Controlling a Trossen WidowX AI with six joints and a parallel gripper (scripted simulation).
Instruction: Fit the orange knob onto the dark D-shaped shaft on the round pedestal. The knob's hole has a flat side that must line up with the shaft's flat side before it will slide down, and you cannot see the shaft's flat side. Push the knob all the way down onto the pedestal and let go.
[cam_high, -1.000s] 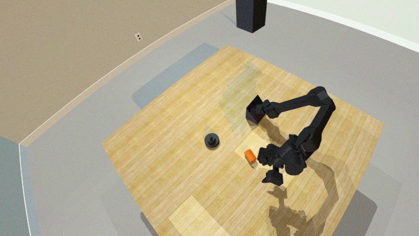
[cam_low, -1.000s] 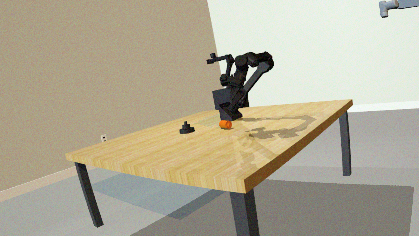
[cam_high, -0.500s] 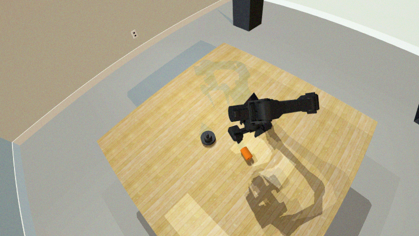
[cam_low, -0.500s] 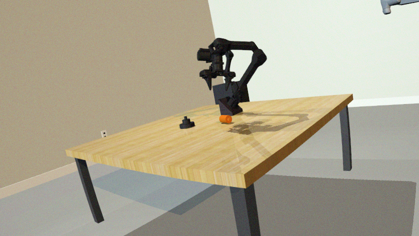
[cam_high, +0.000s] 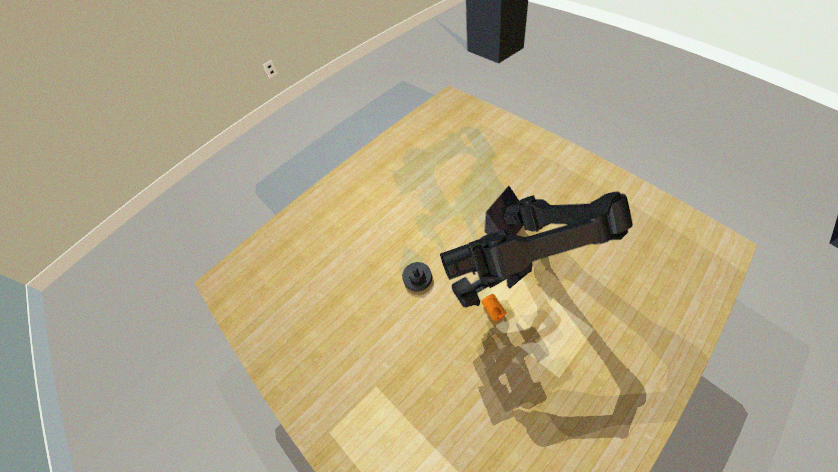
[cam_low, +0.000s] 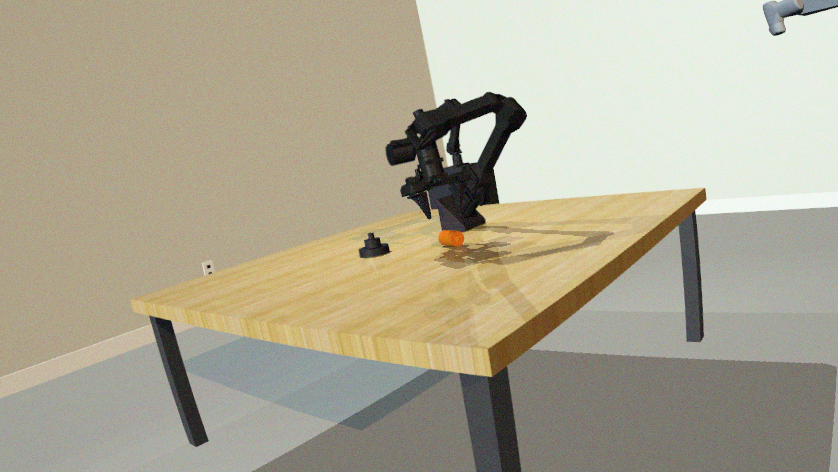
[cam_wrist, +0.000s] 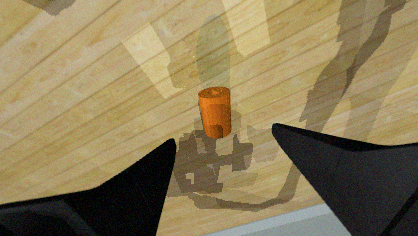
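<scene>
Now: the orange knob 60 mm below my gripper tip and 10 mm to the left of it. From my gripper tip the other things lie so: dark round pedestal 210 mm to the right, 80 mm ahead, 50 mm below.
</scene>
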